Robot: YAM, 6 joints.
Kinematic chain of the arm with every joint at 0, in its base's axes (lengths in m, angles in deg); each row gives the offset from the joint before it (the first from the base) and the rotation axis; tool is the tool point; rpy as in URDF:
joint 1: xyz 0 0 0.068 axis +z
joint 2: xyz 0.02 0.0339 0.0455 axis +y
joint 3: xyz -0.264 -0.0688 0 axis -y
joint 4: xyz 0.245 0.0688 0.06 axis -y
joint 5: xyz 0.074 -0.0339 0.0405 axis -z
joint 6: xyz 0.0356 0 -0.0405 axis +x
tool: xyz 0 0 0 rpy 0 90 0
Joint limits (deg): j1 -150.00..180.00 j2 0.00..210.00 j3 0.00..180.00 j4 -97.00..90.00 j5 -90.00..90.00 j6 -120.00..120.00
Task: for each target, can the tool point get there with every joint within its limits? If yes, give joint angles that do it. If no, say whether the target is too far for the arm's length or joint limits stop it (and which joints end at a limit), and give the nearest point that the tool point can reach.
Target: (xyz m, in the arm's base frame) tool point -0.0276 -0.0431 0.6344
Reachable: yes | joints 91.65 49.72 115.43 -16.81 -54.15 19.16
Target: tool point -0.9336 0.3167 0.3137
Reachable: no: too far | nearest point -0.5993 0.2033 0.2405 | short by 0.361 m
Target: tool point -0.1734 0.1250 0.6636
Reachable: yes | joints 148.53 99.77 164.16 -40.33 26.92 45.03
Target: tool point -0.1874 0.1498 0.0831
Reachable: yes | joints 137.79 93.09 24.64 12.44 -24.89 97.59
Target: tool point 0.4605 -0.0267 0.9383
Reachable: no: too far | nearest point 0.3147 -0.0182 0.6653 | short by 0.310 m
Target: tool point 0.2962 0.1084 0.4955
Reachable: yes | joints 15.87 87.88 81.64 63.73 -40.83 -83.12
